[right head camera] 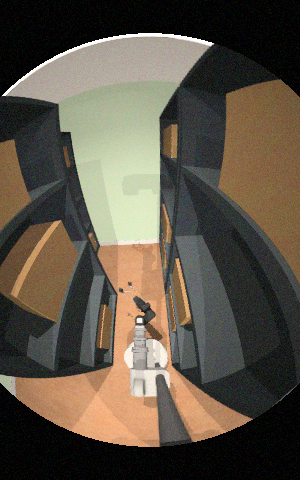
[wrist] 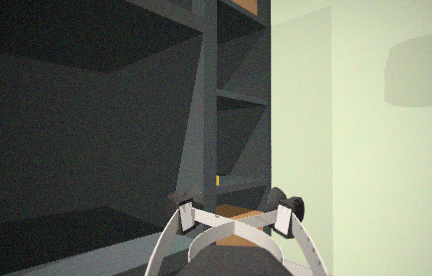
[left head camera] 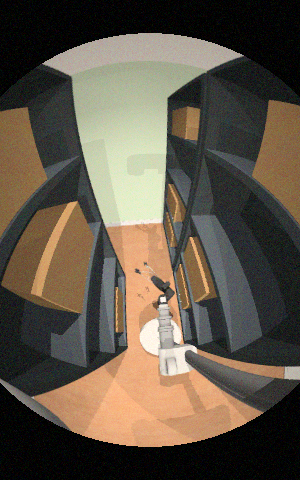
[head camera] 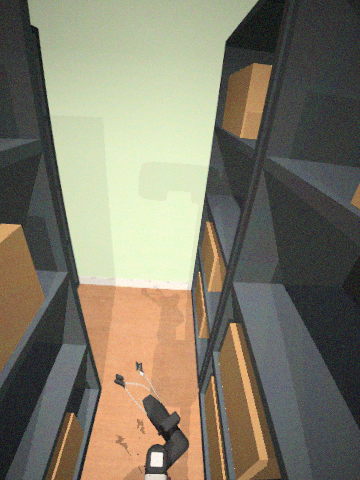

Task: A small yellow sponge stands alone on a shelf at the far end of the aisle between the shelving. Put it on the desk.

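Places are measured from the robot's base along level axes (x ahead, y left, z up), in centimetres.
Pixels of known places: gripper, between the fingertips: (right head camera: 123, 284) (wrist: 234, 202) (left head camera: 138, 264) (head camera: 125, 368).
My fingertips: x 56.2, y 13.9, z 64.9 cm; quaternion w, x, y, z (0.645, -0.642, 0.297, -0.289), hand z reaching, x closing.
Behind a point stands the place of what it marks.
A thin yellow sliver, the sponge (wrist: 217, 180) {z 53.0, x 129.5, y 87.8 cm}, shows in the wrist view on a shelf board (wrist: 246, 183) {z 50.1, x 147.1, y 83.9 cm} of the far left shelving unit. An upright post hides the rest of it. I cannot make the sponge out in the head views. My gripper (head camera: 129, 373) {z 64.9, x 56.2, y 13.9 cm} (left head camera: 141, 267) {z 64.9, x 56.2, y 13.9 cm} (right head camera: 126, 287) {z 64.9, x 56.2, y 13.9 cm} (wrist: 234, 202) {z 64.9, x 56.2, y 13.9 cm} is open and empty, in the aisle and angled towards the left shelving. In the wrist view the sponge lies beyond the fingers and slightly above them. The desk does not show in these views.
Dark shelving (head camera: 84, 345) {z 51.0, x 73.2, y 37.8 cm} (right head camera: 115, 320) {z -0.5, x 40.9, y 36.5 cm} stands close on the left and more shelving (head camera: 245, 200) (left head camera: 187, 220) close on the right. Brown boxes (head camera: 242, 400) (left head camera: 55, 255) stand on the shelves. A pale green wall (head camera: 135, 150) {z 121.8, x 172.6, y 28.4 cm} closes the far end of the aisle.
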